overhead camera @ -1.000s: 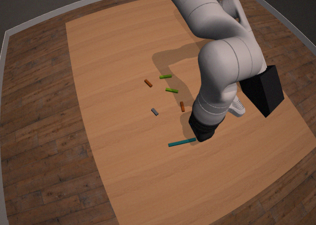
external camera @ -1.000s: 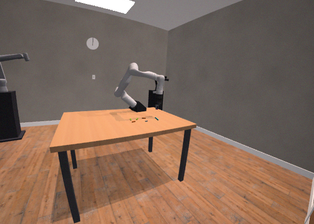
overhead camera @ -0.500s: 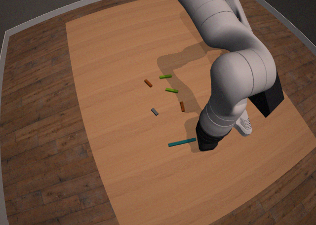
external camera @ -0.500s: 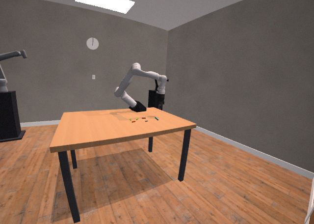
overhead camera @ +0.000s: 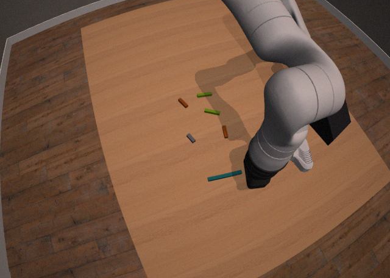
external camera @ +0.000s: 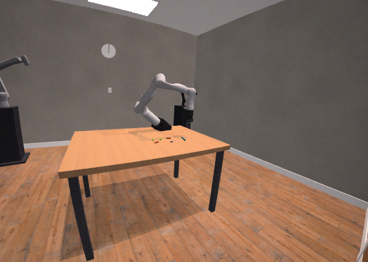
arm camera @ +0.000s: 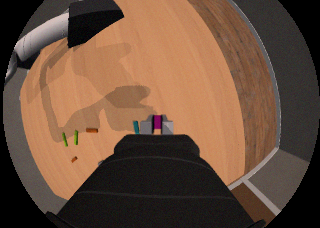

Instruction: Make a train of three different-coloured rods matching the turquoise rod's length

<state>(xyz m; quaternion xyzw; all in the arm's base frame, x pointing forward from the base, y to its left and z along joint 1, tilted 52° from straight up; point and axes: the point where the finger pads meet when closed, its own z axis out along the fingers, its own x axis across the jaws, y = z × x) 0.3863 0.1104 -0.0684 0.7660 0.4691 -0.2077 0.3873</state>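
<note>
Right now my hand is 230 mm to the left of the grey rod, 110 mm above it and 50 mm short of it. From my hand the other things lie so: turquoise rod (110 mm below, 80 mm to the right, 40 mm ahead); then magenta rod (10 mm below).
</note>
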